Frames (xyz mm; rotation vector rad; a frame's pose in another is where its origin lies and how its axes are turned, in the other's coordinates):
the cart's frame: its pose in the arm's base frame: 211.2 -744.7 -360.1 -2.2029 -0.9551 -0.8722
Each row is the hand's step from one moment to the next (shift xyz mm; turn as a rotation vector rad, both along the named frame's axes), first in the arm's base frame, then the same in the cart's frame.
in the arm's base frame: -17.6 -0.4 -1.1 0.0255 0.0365 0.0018
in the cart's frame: -10.3 -13.2 -5.5 0.0295 -0.0016 0.0333
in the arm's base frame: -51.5 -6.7 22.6 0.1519 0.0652 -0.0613
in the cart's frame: -13.1 -41.8 -35.9 0.0610 0.0958 0.1348
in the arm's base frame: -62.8 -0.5 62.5 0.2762 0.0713 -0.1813
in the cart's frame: 13.2 -63.9 -59.9 0.0397 0.2185 0.2548
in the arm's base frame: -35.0 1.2 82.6 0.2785 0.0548 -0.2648
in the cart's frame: 43.6 -48.1 -61.9 -0.0280 0.2502 0.2955
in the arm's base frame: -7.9 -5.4 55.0 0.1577 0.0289 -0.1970
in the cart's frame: 34.7 -16.5 -40.5 -0.0519 0.1544 0.1949
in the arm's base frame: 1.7 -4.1 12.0 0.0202 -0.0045 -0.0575
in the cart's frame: 8.2 0.8 -9.8 -0.0340 0.0324 0.0391
